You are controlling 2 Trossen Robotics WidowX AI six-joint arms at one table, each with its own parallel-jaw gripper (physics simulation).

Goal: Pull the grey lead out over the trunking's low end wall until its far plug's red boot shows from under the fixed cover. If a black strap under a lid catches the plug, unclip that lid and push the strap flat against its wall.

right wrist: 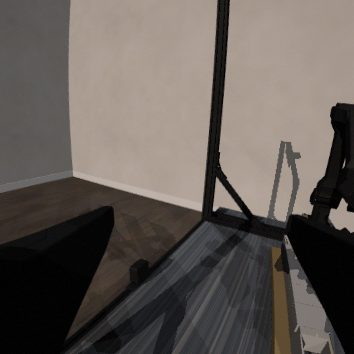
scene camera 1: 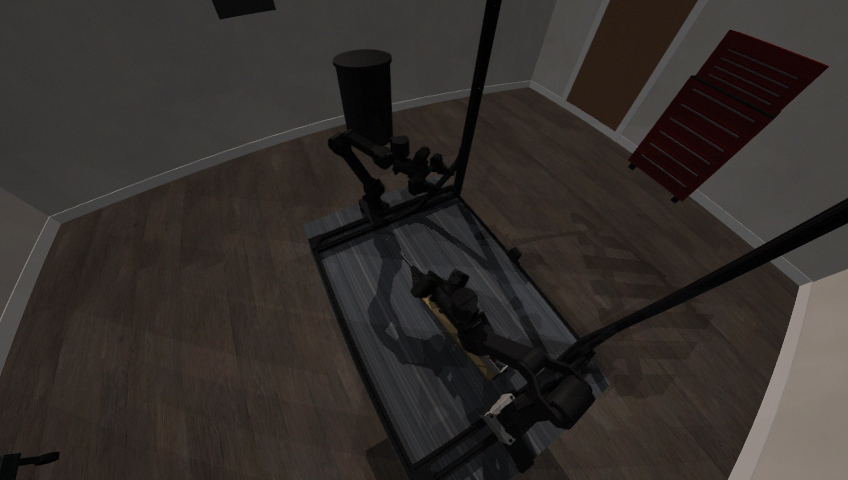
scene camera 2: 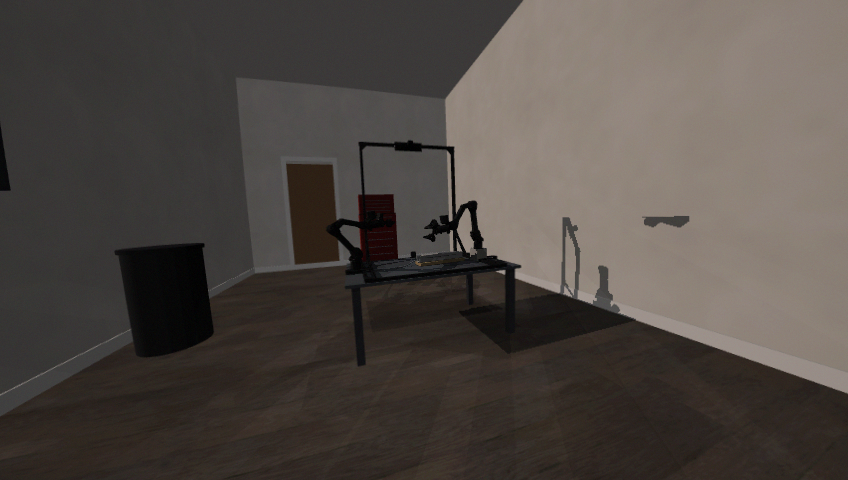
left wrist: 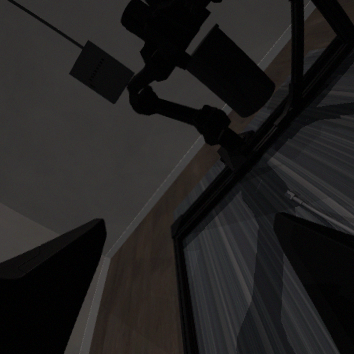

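Where they show: left gripper, fingertip midpoint: [scene camera 1: 420, 269] [scene camera 2: 423, 232] [left wrist: 190, 224]; right gripper, fingertip midpoint: [right wrist: 202, 219] [scene camera 1: 448, 181]; left arm's base, origin of the base link: [right wrist: 317, 220] [scene camera 1: 510, 418] [scene camera 2: 478, 248]; right arm's base, origin of the base link: [scene camera 1: 374, 205] [scene camera 2: 356, 269] [left wrist: 234, 144].
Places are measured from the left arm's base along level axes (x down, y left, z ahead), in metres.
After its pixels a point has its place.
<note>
The trunking [scene camera 1: 435, 305] @(x 0.075, y -0.058, z 0.425 m) [scene camera 2: 436, 260] @(x 0.074, y -0.068, z 0.359 m) [right wrist: 309, 309] lies on a tan board [right wrist: 279, 298] @(x 0.075, y -0.134, z 0.343 m) along the middle of the table [scene camera 1: 346, 286] @(x 0.099, y 0.177, z 0.691 m) [scene camera 2: 432, 277] @(x 0.110, y 0.276, z 0.560 m). In scene camera 1 my left arm covers most of it. The thin grey lead [scene camera 1: 406, 261] @(x 0.094, y -0.084, z 0.648 m) [left wrist: 302, 201] @(x 0.091, y -0.088, z 0.657 m) runs out from its far end onto the table. My left gripper [scene camera 1: 434, 278] @(x -0.159, y -0.022, z 0.483 m) [scene camera 2: 432, 230] @(x -0.159, y -0.022, z 0.483 m) [left wrist: 190, 224] @(x -0.159, y -0.022, z 0.483 m) is open and empty, hanging above that far end. My right gripper [scene camera 1: 438, 167] [scene camera 2: 389, 221] @(x -0.246, y -0.257, z 0.660 m) [right wrist: 202, 219] @(x -0.246, y -0.257, z 0.660 m) is open and empty, held high near its base at the table's far edge. The plug and the strap are hidden.
A black gantry frame [scene camera 1: 474, 95] @(x -0.429, y -0.490, z 0.823 m) [scene camera 2: 361, 200] @(x -0.453, y -0.491, z 0.845 m) [right wrist: 215, 105] @(x -0.369, y -0.416, z -0.014 m) stands around the table. A black cylinder [scene camera 1: 364, 95] stands on the floor behind the right arm. A red cabinet [scene camera 1: 650, 152] [scene camera 2: 376, 238] stands by the door. A light grey bracket [scene camera 1: 500, 411] @(x -0.012, y 0.014, z 0.036 m) sits at the left arm's base.
</note>
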